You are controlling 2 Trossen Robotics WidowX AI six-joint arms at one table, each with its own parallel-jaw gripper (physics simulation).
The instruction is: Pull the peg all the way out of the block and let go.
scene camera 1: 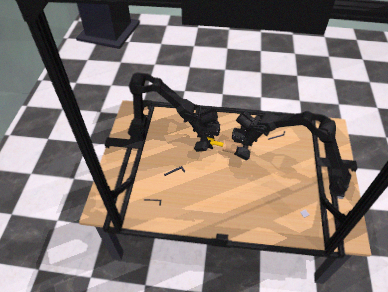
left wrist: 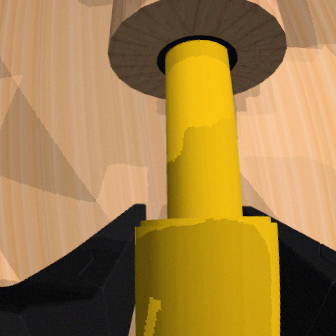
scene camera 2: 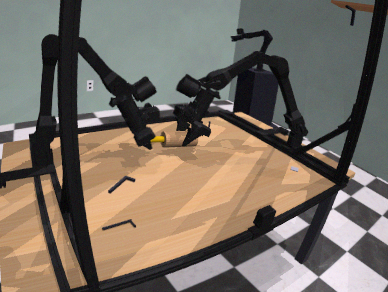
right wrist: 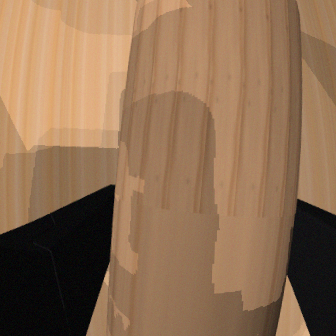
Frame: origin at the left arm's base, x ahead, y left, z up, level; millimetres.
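Where they show: left gripper, fingertip midpoint: (scene camera 1: pixel 213 145) (left wrist: pixel 192 216) (scene camera 2: pixel 149 146); right gripper, fingertip midpoint: (scene camera 1: pixel 235 149) (scene camera 2: pixel 179 142) (right wrist: pixel 196 200); left arm's base at its link origin: (scene camera 1: pixel 137 137) (scene camera 2: pixel 42 163); right arm's base at its link origin: (scene camera 1: pixel 337 189) (scene camera 2: pixel 294 145).
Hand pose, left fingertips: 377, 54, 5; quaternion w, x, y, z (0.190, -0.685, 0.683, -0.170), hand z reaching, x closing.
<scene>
Things, the pixels of their top centre, and the offset from my left fingertips, as dx, dy, dz. "*": a spot on its surface instead. Level surfaces: height alone.
- yellow peg at its top centre: (left wrist: pixel 215 103) (scene camera 2: pixel 156 133) (scene camera 1: pixel 218 140) +23, +1, +49
- round wooden block at its top centre: (right wrist: pixel 228 199) (scene camera 2: pixel 180 130) (scene camera 1: pixel 236 143) +109, +5, +51
- wooden table at its surface level: dz -24
- small pale square at a spot on its surface: (scene camera 2: pixel 294 169) (scene camera 1: pixel 303 214) * +468, -231, -21
The yellow peg (scene camera 1: pixel 216 143) (scene camera 2: pixel 158 139) (left wrist: pixel 205 275) has a thick handle and a thinner shaft. In the left wrist view the shaft's far end is inside the dark-rimmed hole of the round wooden block (scene camera 1: pixel 230 146) (scene camera 2: pixel 172 140) (left wrist: pixel 131 55) (right wrist: pixel 210 150), and a long stretch of shaft shows outside it. My left gripper (scene camera 1: pixel 207 143) (scene camera 2: pixel 147 141) (left wrist: pixel 192 216) is shut on the peg's thick handle. My right gripper (scene camera 1: pixel 241 148) (scene camera 2: pixel 192 138) (right wrist: pixel 196 200) is shut on the block, which lies on its side low at the table. How deep the shaft sits is hidden.
Black bent rods lie on the wooden table (scene camera 1: pixel 200 215) (scene camera 2: pixel 200 200): one (scene camera 1: pixel 174 171) (scene camera 2: pixel 120 184) and another (scene camera 1: pixel 153 201) (scene camera 2: pixel 119 225) toward the front left. A small pale square (scene camera 1: pixel 305 213) (scene camera 2: pixel 294 169) lies at the right. A black frame edges the table.
</scene>
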